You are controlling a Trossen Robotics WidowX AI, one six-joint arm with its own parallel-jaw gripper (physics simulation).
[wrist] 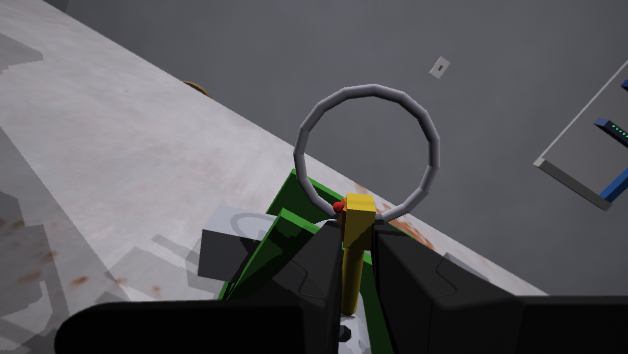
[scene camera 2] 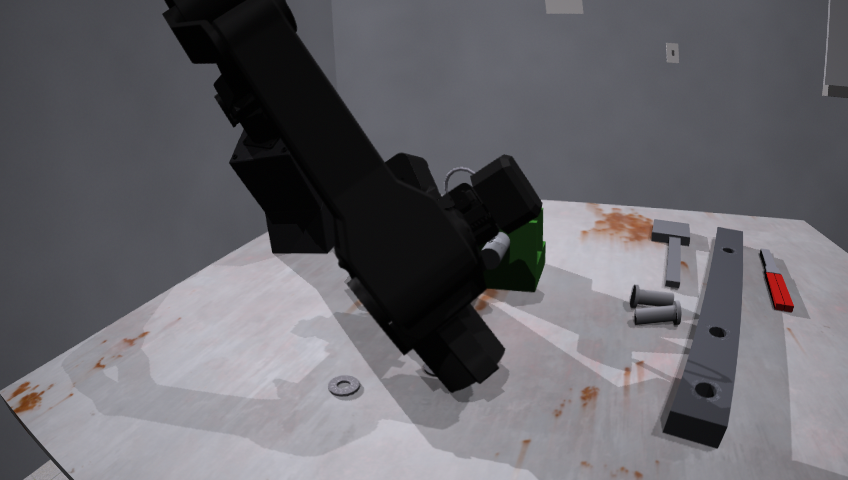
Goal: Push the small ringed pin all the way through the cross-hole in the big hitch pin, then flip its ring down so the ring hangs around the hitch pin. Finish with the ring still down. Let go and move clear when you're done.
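Note:
The small ringed pin is yellow, with a square head, a small red ball at its side and a large grey ring standing up from the head. My gripper is shut on its head; the fingertips are hidden behind the arm in scene camera 2. The pin's shaft points down towards the big grey hitch pin. In the wrist view its tip overlaps the hitch pin's edge, beside a dark hole; whether it has entered cannot be told. The hitch pin lies in a green stand.
A washer lies at the front left of the table. At right are two grey pins, a hammer, a long dark bar with holes and a red-handled tool. A grey block shows beside the stand.

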